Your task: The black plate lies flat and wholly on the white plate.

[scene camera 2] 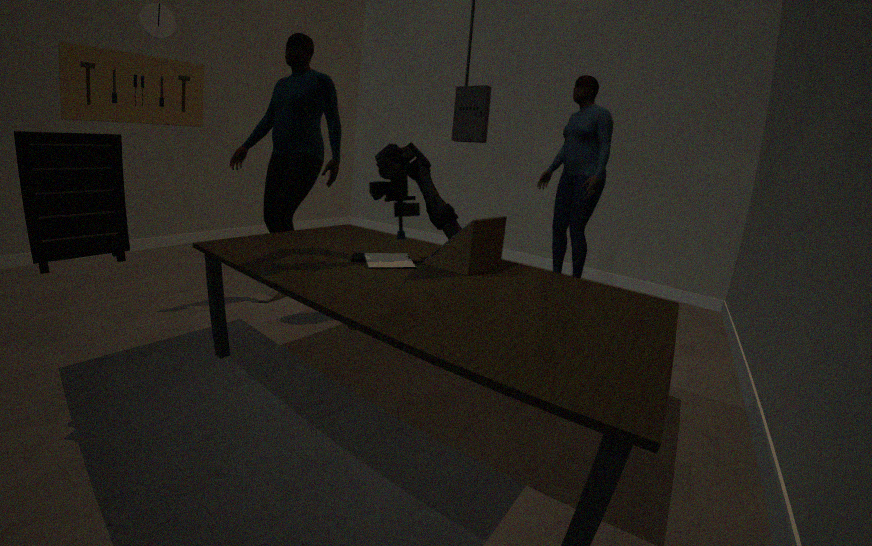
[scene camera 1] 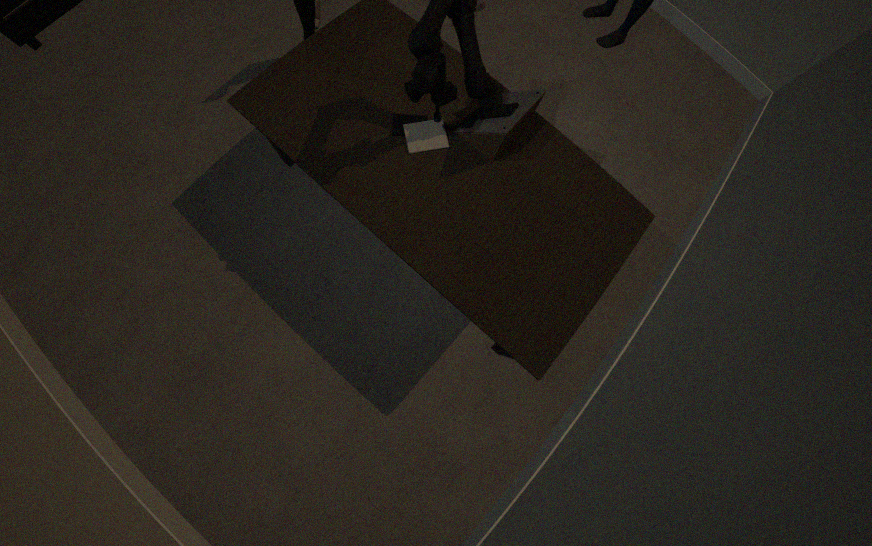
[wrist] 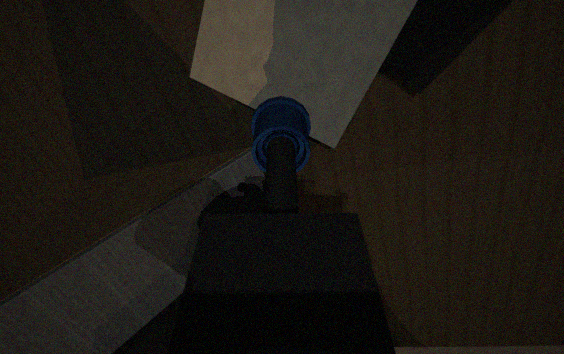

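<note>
The white plate lies on the table, partly in shadow. A very dark flat shape, seemingly the black plate, lies at the white plate's side, left of it in both scene views and right of it in the wrist view. It meets the white plate's edge; whether part lies under that plate is hidden. No black plate shows on top of the white plate. My suction cup is off and bears nothing. It hangs above the table near a white plate corner.
A wedge-shaped block stands right of the white plate in the scene views, close to the arm. The brown table carries shadows of the arm. Two people stand behind the table.
</note>
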